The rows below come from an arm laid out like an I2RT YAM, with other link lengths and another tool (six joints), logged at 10 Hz.
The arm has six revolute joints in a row. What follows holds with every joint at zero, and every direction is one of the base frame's. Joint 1 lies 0.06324 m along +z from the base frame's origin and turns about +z. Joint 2 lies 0.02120 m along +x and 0.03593 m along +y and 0.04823 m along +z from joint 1 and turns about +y. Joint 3 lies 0.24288 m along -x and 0.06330 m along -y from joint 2 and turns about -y. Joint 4 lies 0.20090 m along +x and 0.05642 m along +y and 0.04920 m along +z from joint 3 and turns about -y. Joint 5 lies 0.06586 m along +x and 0.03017 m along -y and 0.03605 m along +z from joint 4 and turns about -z. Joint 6 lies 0.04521 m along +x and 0.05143 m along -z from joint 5 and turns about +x. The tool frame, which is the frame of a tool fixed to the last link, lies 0.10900 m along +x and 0.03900 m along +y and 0.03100 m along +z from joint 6; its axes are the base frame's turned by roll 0.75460, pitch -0.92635 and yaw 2.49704 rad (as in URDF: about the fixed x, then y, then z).
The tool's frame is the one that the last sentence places.
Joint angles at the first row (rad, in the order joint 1, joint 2, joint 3, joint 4, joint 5, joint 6):
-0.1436, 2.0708, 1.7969, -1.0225, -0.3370, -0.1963
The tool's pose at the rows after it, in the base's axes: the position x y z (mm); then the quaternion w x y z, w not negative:
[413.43, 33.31, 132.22, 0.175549, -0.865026, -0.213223, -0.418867]
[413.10, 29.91, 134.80, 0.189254, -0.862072, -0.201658, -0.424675]
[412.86, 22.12, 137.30, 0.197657, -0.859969, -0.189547, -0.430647]
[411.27, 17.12, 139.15, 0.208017, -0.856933, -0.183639, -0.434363]
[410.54, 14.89, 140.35, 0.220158, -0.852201, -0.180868, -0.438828]
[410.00, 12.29, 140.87, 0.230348, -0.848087, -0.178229, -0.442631]
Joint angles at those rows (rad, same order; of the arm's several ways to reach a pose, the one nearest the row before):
-0.1520, 2.0712, 1.7946, -1.0225, -0.3668, -0.1963
-0.1726, 2.0712, 1.7905, -1.0221, -0.4053, -0.1974
-0.2016, 2.0716, 1.7893, -1.0245, -0.4362, -0.2039
-0.2245, 2.0731, 1.7882, -1.0313, -0.4664, -0.2195
-0.2405, 2.0781, 1.7870, -1.0329, -0.4984, -0.2356
-0.2558, 2.0842, 1.7863, -1.0340, -0.5259, -0.2508

